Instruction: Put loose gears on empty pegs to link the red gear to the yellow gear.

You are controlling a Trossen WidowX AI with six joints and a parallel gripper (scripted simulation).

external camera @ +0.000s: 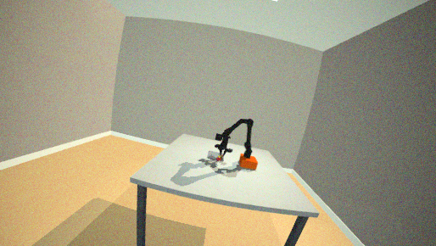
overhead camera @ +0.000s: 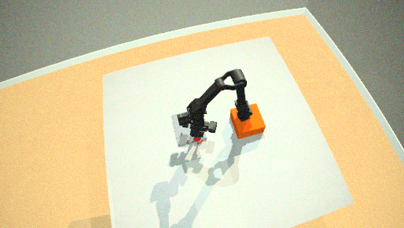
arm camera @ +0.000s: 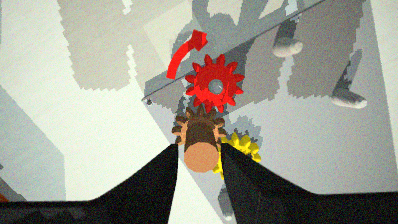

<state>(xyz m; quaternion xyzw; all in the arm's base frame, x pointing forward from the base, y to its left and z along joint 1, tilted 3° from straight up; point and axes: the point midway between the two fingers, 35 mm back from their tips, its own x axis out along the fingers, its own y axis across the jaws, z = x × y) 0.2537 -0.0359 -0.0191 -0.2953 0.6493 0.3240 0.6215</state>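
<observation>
Right now my gripper tip is 2 cm above the brown gear. Also, from my gripper tip: yellow gear 1 cm ahead, 4 cm to the right, 2 cm below; red gear 3 cm ahead, 2 cm to the left, 2 cm below; red arrow 3 cm ahead, 5 cm to the left, 3 cm below.
</observation>
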